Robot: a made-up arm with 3 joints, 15 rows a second.
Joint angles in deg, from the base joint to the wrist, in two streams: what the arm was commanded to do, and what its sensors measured. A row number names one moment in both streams.
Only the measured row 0 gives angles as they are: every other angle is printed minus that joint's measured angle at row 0.
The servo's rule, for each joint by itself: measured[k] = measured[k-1] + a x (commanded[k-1-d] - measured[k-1]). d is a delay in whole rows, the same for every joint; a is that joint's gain. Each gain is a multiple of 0.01, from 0.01 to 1. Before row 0 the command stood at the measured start. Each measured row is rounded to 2 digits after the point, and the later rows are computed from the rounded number. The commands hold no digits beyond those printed.
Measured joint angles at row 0: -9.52 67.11 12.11
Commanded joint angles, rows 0 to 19: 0.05 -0.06 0.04; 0.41 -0.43 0.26; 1.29 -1.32 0.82; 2.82 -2.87 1.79; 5.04 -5.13 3.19; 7.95 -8.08 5.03; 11.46 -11.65 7.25; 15.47 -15.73 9.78; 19.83 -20.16 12.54; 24.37 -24.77 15.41; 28.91 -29.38 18.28; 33.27 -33.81 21.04; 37.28 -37.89 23.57; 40.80 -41.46 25.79; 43.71 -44.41 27.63; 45.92 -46.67 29.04; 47.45 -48.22 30.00; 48.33 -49.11 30.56; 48.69 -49.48 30.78; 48.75 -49.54 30.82
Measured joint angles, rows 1 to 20: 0.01 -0.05 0.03; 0.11 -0.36 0.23; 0.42 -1.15 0.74; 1.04 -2.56 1.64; 2.08 -4.67 2.97; 3.61 -7.47 4.74; 5.65 -10.90 6.90; 8.20 -14.86 9.38; 11.22 -19.21 12.10; 14.64 -23.77 14.95; 18.35 -28.37 17.81; 22.23 -32.83 20.59; 26.14 -36.98 23.15; 29.95 -40.65 25.42; 33.53 -43.73 27.32; 36.75 -46.14 28.80; 39.53 -47.85 29.83; 41.82 -48.88 30.46; 43.61 -49.37 30.74; 44.95 -49.51 30.81
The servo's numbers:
d 0
a 0.26 0.82 0.86

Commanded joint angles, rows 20 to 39: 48.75 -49.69 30.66; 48.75 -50.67 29.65; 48.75 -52.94 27.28; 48.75 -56.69 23.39; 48.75 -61.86 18.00; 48.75 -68.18 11.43; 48.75 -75.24 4.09; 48.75 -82.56 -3.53; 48.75 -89.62 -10.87; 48.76 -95.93 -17.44; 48.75 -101.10 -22.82; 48.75 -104.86 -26.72; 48.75 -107.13 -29.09; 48.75 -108.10 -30.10; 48.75 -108.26 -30.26; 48.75 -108.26 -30.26; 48.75 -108.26 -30.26; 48.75 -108.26 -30.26; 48.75 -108.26 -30.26; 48.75 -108.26 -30.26
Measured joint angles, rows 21 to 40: 45.94 -49.66 30.68; 46.67 -50.49 29.79; 47.21 -52.50 27.63; 47.61 -55.94 23.98; 47.91 -60.79 18.84; 48.13 -66.85 12.47; 48.29 -73.73 5.26; 48.41 -80.97 -2.30; 48.50 -88.06 -9.67; 48.57 -94.51 -16.35; 48.62 -99.91 -21.91; 48.65 -103.97 -26.05; 48.68 -106.56 -28.66; 48.70 -107.82 -29.90; 48.71 -108.18 -30.21; 48.72 -108.25 -30.25; 48.73 -108.26 -30.26; 48.74 -108.26 -30.26; 48.74 -108.26 -30.26; 48.74 -108.26 -30.26
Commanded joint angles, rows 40 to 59: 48.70 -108.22 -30.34; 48.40 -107.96 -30.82; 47.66 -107.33 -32.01; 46.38 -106.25 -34.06; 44.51 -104.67 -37.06; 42.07 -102.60 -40.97; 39.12 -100.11 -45.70; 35.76 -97.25 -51.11; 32.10 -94.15 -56.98; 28.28 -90.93 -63.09; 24.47 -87.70 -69.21; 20.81 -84.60 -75.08; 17.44 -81.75 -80.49; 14.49 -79.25 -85.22; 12.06 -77.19 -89.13; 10.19 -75.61 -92.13; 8.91 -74.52 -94.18; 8.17 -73.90 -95.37; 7.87 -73.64 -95.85; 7.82 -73.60 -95.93
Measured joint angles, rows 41 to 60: 48.73 -108.23 -30.33; 48.64 -108.01 -30.75; 48.39 -107.45 -31.83; 47.87 -106.47 -33.75; 47.00 -104.99 -36.60; 45.72 -103.03 -40.36; 44.00 -100.64 -44.95; 41.86 -97.86 -50.25; 39.32 -94.82 -56.04; 36.45 -91.63 -62.10; 33.34 -88.41 -68.21; 30.08 -85.29 -74.12; 26.79 -82.39 -79.60; 23.59 -79.82 -84.43; 20.59 -77.66 -88.47; 17.89 -75.98 -91.62; 15.56 -74.78 -93.82; 13.64 -74.06 -95.15; 12.14 -73.72 -95.75; 11.02 -73.62 -95.90
